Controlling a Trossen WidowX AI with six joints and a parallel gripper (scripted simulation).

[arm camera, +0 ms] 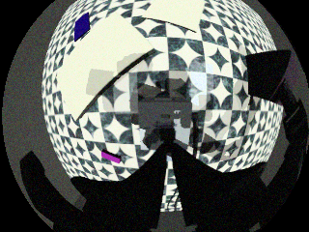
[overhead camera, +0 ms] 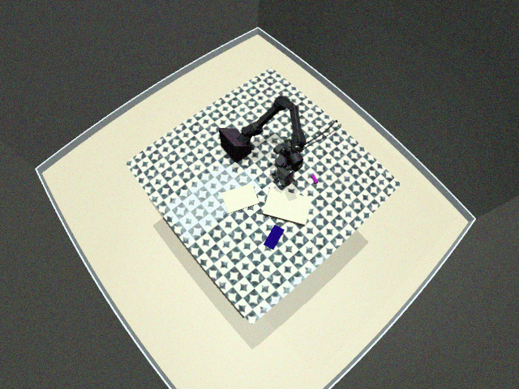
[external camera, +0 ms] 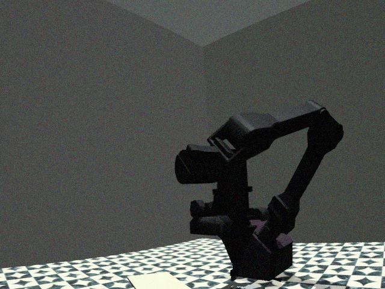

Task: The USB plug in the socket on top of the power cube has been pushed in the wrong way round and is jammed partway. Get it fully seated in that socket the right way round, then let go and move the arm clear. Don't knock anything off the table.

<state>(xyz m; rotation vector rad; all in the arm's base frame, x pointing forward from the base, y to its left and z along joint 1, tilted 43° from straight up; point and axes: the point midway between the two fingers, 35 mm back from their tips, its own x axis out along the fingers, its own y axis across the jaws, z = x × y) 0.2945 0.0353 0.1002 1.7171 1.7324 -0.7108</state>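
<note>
The usb plug lies 2 cm below my gripper tip. Also, from my gripper tip: small magenta piece 15 cm ahead, 12 cm to the left, 13 cm below; blue card 26 cm ahead, 31 cm to the right, 13 cm below.
</note>
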